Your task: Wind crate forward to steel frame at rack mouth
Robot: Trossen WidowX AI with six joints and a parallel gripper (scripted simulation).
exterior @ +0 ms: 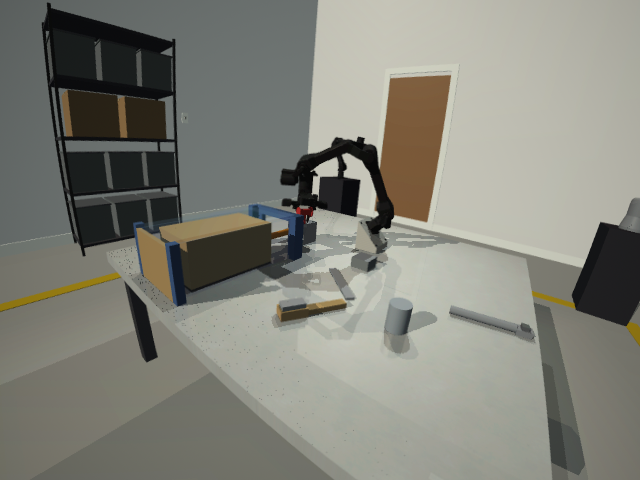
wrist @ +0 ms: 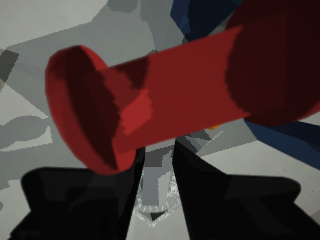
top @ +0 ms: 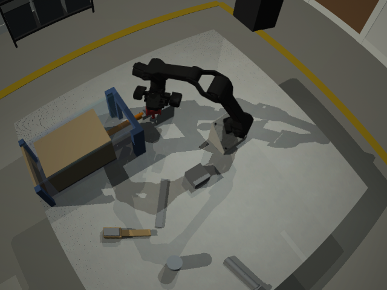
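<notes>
My gripper tip is now 20 mm below the winch handle, 10 mm to the right of it and 10 mm short of it. From my gripper tip the other things lie so: red knob 50 mm above, 40 mm to the left, 30 mm ahead; grey winch 60 mm below, 50 mm to the right, 50 mm behind; blue frame 130 mm ahead, 20 mm to the right, 20 mm above.
</notes>
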